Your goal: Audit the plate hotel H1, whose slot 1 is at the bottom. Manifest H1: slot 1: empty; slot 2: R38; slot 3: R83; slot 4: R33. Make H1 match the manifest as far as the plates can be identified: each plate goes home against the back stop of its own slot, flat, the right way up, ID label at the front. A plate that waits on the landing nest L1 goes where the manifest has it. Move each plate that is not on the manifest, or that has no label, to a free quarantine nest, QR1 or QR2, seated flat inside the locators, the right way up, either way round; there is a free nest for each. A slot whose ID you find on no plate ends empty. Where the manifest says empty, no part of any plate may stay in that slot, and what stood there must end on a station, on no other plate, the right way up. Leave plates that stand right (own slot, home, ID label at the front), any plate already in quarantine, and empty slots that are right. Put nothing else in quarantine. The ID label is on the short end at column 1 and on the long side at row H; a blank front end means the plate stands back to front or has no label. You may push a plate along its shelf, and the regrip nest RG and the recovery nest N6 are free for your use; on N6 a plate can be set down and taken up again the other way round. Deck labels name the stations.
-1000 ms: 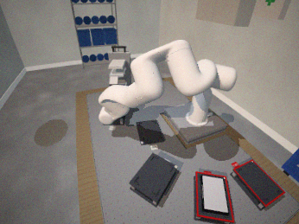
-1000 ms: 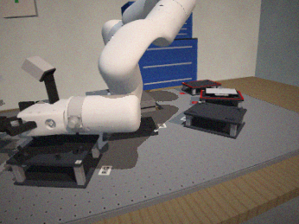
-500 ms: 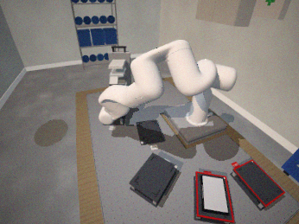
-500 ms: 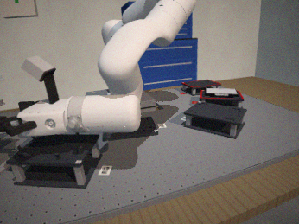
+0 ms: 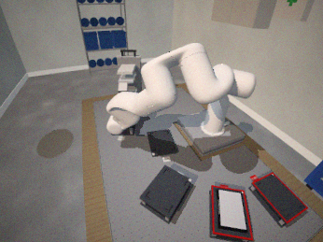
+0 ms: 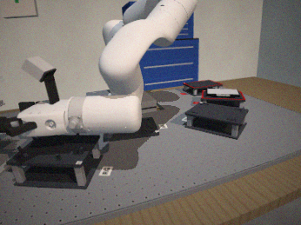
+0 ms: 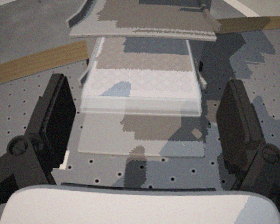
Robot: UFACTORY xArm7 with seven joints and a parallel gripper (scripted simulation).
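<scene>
Right now my hand is 2 cm past the white well plate, 9 cm to the left of it and 3 cm above it. From my hand the other things lie so: deck label H1: 8 cm ahead, 7 cm to the right, 13 cm below; then raised regrip nest RG: 3 cm ahead, 9 cm to the left, 8 cm below; then plate labelled R83: 2 cm behind, 9 cm to the right, 8 cm above.
</scene>
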